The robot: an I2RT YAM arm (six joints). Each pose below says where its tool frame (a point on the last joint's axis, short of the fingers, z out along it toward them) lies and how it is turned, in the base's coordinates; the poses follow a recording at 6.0 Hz.
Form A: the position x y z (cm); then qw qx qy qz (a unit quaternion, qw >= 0).
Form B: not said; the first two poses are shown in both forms.
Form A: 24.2 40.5 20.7 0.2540 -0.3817 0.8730 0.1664
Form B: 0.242 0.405 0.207 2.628 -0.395 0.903 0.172
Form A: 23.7 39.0 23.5 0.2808 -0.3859 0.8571 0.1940
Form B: 0.237 0.390 0.235 2.572 -0.402 0.893 0.202
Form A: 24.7 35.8 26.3 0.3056 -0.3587 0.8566 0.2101
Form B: 0.247 0.358 0.263 2.520 -0.377 0.900 0.221
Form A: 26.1 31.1 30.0 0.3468 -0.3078 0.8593 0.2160
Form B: 0.261 0.311 0.300 2.433 -0.328 0.916 0.230
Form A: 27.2 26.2 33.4 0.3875 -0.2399 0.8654 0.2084
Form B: 0.272 0.262 0.334 2.346 -0.260 0.939 0.226
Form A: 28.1 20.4 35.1 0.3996 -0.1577 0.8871 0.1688
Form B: 0.281 0.204 0.351 2.319 -0.172 0.968 0.184
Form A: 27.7 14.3 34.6 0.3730 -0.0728 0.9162 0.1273
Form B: 0.277 0.143 0.346 2.377 -0.078 0.987 0.137
